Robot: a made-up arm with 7 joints.
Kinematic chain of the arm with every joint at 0, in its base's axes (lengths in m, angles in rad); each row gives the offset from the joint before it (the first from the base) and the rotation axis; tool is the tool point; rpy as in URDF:
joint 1: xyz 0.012 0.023 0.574 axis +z
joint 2: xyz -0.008 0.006 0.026 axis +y
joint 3: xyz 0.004 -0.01 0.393 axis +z
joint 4: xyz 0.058 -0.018 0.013 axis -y
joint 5: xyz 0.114 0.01 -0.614 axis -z
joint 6: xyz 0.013 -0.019 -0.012 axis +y
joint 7: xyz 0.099 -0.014 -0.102 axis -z
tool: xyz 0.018 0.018 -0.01 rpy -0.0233 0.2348 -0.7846
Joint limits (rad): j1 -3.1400..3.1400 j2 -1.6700..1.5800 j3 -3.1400..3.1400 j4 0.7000..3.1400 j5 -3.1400..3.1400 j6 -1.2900..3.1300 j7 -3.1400..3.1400
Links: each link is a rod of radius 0.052 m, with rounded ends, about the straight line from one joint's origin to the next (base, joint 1, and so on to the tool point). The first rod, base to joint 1, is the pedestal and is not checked.
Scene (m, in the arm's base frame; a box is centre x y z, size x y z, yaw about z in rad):
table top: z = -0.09
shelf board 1: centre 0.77 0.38 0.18 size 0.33 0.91 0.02 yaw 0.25
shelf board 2: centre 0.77 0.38 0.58 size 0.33 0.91 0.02 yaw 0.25
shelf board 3: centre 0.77 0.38 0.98 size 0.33 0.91 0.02 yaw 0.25
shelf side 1: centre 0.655 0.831 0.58 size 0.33 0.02 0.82 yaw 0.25
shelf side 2: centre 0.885 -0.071 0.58 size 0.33 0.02 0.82 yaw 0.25
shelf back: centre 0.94 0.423 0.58 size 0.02 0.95 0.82 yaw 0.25
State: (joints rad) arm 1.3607 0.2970 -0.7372 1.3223 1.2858 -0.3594 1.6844
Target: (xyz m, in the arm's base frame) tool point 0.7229 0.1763 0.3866
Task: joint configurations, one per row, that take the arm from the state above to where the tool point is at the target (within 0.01 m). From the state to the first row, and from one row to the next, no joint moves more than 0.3 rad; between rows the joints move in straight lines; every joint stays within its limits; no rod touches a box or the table.
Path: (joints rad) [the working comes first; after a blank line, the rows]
Joints at the target: 1.1184 0.7229 -0.6452 1.0550 1.3218 -0.2192 1.6928
Straight joint move there: touches shelf board 2.

1: 1.3715 0.0677 -0.6287 1.1532 1.3832 -0.5489 1.6799
2: 1.3823 -0.1616 -0.5202 0.9842 1.4805 -0.7383 1.6754
3: 1.3931 -0.3910 -0.4117 0.8151 1.5779 -0.9278 1.6710
4: 1.3507 -0.0929 -0.4828 0.7767 1.5808 -0.8028 1.6816
5: 1.3083 0.2051 -0.5538 0.7384 1.5836 -0.6778 1.6921
6: 1.2659 0.5032 -0.6248 0.7000 1.5865 -0.5528 1.7027
7: 1.1922 0.6130 -0.6350 0.8775 1.4542 -0.3860 1.6977
8: 1.1184 0.7229 -0.6452 1.0550 1.3218 -0.2192 1.6928

